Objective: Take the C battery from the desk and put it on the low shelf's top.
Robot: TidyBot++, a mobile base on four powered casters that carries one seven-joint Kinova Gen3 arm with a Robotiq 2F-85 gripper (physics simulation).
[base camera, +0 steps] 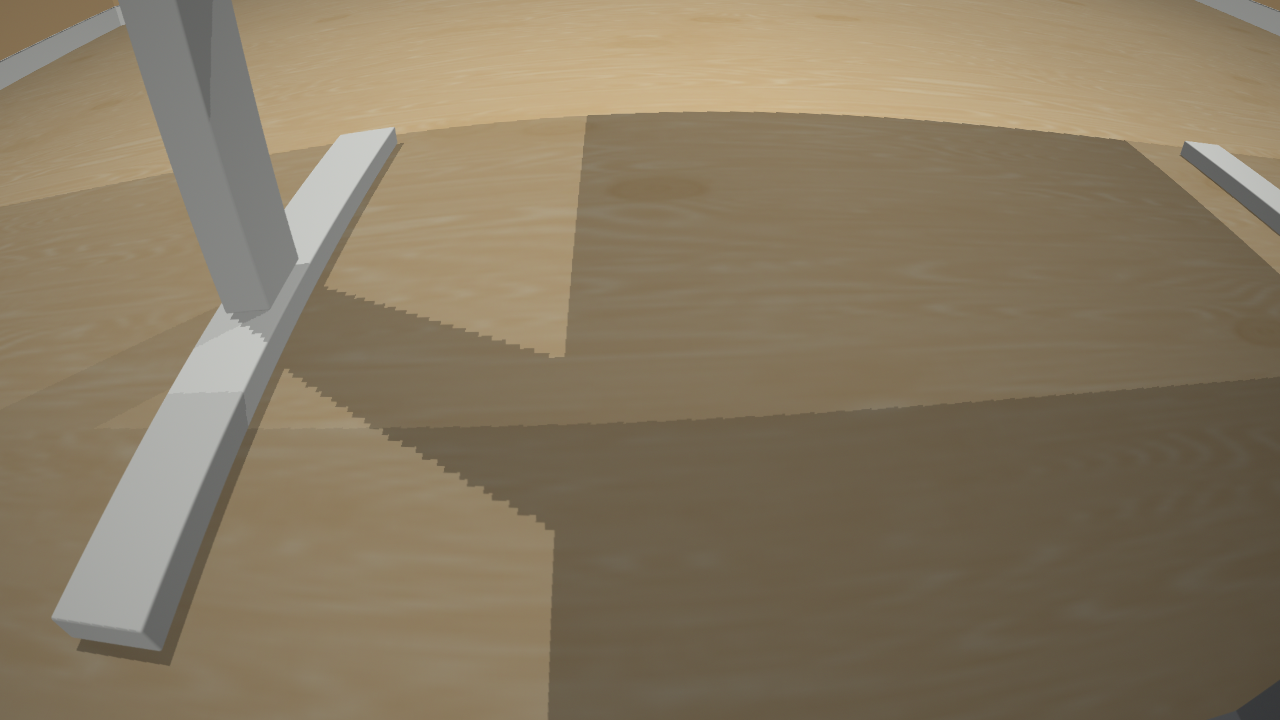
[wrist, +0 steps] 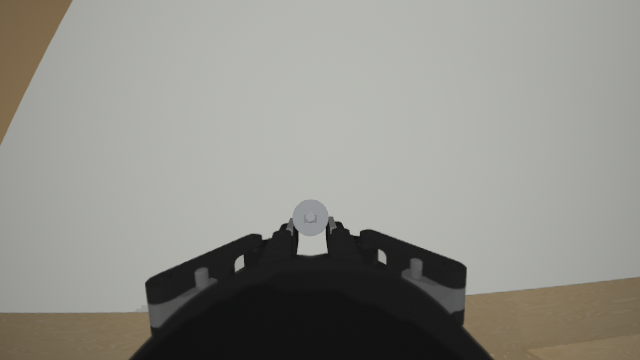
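Observation:
The C battery shows end-on in the wrist view as a round grey disc with a small central nub, upright between the fingertips. My gripper is shut on it, with a finger touching each side. Below them the white desk top fills most of the wrist view, and the battery is held above it; how high is hard to tell. The gripper and the battery do not show in the base camera view. The low shelf does not show in either view.
In the base camera view a grey desk leg rises from a white foot bar at the left. Another white foot bar is at the right edge. Wooden floor with shadows lies between them. The desk's edges show at the wrist view's left and bottom.

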